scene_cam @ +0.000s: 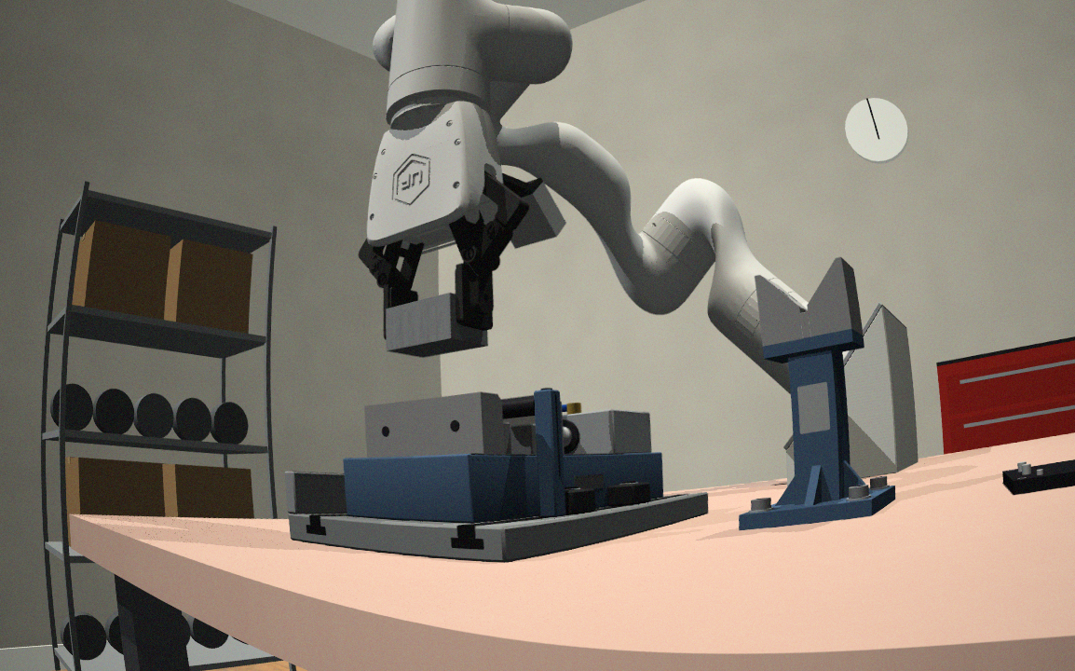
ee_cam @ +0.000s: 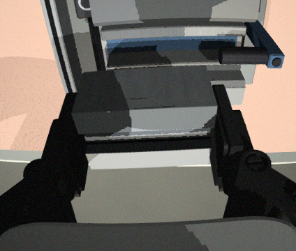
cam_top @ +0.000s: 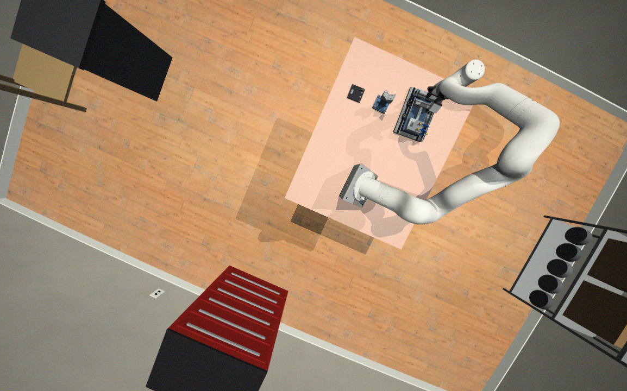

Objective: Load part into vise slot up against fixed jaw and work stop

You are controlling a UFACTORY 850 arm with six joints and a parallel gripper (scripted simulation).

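My hand is 4 cm past the moving jaw, 2 cm to the right of it and 8 cm above it. Round my hand: cylinder rod (9 cm behind, 1 cm to the left, 8 cm below); then work stop rod (7 cm to the left, 7 cm below); then part (right at my hand).
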